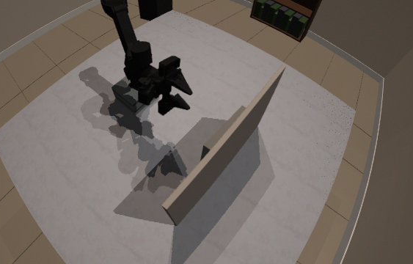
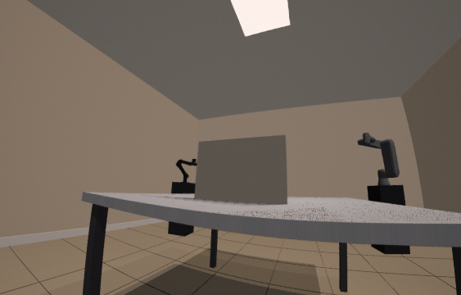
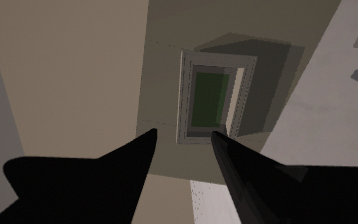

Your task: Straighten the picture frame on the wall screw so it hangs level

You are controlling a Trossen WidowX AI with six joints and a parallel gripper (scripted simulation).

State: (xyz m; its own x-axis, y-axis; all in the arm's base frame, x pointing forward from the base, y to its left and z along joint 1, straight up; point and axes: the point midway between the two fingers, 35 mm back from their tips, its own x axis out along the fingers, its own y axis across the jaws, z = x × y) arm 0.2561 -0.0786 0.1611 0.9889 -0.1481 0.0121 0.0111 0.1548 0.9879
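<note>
The picture frame lies 130 mm ahead of my gripper tip, 30 mm to the right of it and 60 mm below it. The rest, counted from my gripper tip: wall panel: 140 mm ahead, 40 mm to the right, 70 mm below.
</note>
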